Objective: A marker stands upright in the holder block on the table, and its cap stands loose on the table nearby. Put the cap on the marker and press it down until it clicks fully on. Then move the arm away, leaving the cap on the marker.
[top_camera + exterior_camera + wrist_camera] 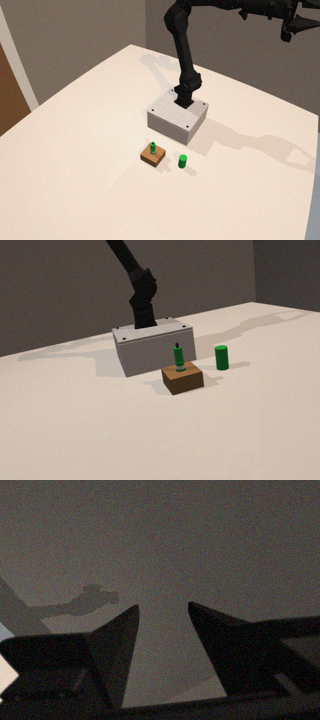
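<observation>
Right now the green cap is 56 cm below my gripper tip, 23 cm ahead of it and 22 cm to the right of it. Also, from my gripper tip: brown holder block (57 cm below, 32 cm to the right, 28 cm ahead).
</observation>
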